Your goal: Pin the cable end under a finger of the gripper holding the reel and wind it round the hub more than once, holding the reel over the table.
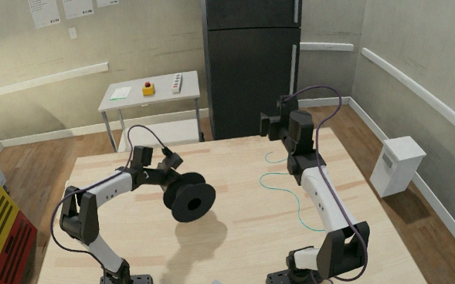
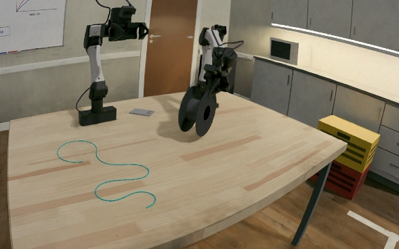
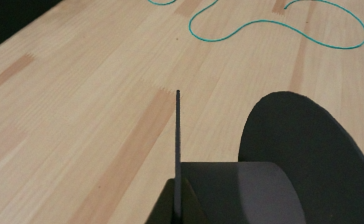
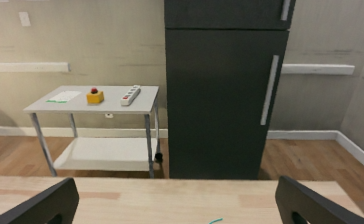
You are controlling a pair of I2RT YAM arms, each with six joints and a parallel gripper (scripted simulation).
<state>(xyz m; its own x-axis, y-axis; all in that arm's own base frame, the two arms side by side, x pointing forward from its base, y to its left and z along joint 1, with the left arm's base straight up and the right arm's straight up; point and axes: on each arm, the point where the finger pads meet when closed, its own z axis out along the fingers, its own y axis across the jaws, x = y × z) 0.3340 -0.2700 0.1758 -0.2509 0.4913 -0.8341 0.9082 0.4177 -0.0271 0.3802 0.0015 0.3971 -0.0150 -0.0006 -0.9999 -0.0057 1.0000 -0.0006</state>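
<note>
The black reel is 70 mm below my left hand, 30 mm behind it and 20 mm to the right of it. Also, from my left hand: flat grey plate (400 mm behind, 180 mm below, 120 mm to the right).
</note>
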